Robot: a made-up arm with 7 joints. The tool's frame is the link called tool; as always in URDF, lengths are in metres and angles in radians.
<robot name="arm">
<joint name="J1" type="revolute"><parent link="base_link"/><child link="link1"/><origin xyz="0 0 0" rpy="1.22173 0 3.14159"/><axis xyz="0 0 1"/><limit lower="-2.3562" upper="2.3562"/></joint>
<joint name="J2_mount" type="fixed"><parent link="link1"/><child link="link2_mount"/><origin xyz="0 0 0"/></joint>
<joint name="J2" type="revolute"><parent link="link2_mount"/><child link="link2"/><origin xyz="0 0 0" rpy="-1.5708 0 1.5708"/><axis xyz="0 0 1"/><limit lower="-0.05" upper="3.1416"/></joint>
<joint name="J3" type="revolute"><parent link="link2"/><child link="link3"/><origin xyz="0 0 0" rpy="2.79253 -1.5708 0"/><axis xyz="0 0 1"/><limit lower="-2.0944" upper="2.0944"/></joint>
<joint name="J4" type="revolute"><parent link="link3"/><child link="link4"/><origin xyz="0.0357 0 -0.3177" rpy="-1.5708 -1.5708 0"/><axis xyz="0 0 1"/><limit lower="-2.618" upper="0.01"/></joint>
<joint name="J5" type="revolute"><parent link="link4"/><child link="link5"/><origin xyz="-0.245 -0.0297 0" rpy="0 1.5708 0"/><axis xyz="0 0 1"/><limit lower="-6.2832" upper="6.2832"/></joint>
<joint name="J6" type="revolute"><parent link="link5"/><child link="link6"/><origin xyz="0 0 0" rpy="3.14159 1.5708 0"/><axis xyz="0 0 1"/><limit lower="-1.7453" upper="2.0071"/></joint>
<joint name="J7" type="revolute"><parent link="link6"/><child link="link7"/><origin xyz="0 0 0" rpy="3.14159 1.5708 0"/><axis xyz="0 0 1"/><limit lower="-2.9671" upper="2.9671"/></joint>
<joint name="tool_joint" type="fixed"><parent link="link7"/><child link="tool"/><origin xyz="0 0 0" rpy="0 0 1.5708"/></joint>
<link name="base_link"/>
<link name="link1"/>
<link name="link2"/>
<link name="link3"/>
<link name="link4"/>
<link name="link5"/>
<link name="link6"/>
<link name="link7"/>
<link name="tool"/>
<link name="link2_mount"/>
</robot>
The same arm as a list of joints. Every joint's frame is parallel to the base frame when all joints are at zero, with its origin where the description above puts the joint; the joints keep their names.
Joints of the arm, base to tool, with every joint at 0 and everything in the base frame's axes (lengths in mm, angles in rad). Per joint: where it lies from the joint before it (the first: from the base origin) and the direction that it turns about. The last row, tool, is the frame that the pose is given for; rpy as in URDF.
J1: xyz 0 0 0 axis 0 0.9397 0.342
J2: xyz 0 0 0 axis +x
J3: xyz 0 0 0 axis +z
J4: xyz 35.7 0 -317.7 axis +y
J5: xyz -29.7 0 -245 axis +z
J6: xyz 0 0 0 axis +y
J7: xyz 0 0 0 axis +z
tool: xyz 0 0 0 rpy 0 0 0
Joint limits (rad, base to tool): -2.3562..2.3562 -0.05..3.1416 -2.0944..2.0944 -2.618..0.01 -6.2832..6.2832 -1.7453..2.0071 -2.9671..2.9671

